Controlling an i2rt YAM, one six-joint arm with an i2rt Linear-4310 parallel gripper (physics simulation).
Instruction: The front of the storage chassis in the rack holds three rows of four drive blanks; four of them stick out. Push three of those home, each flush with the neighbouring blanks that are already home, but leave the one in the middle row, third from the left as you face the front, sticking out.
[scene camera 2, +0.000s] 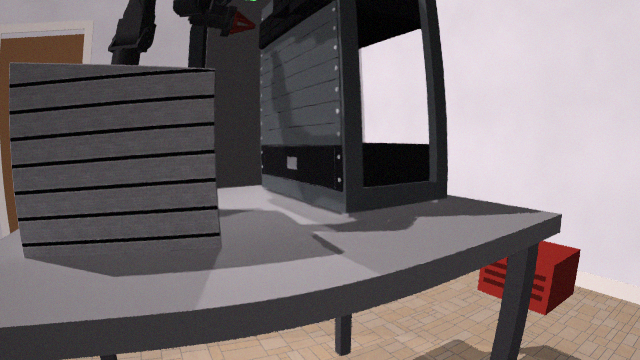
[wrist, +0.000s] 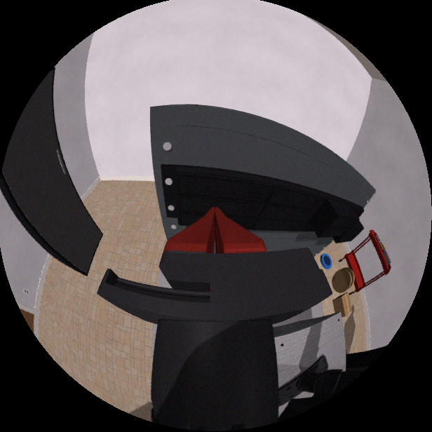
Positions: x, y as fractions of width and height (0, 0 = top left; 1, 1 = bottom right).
Observation:
In view: my gripper (scene camera 2: 0.40, 0.07) and a grey rack (scene camera 2: 0.49, 0.27).
The grey rack also shows in the wrist view (wrist: 0.68, 0.45). My gripper also shows in the wrist view (wrist: 0.50, 0.49).

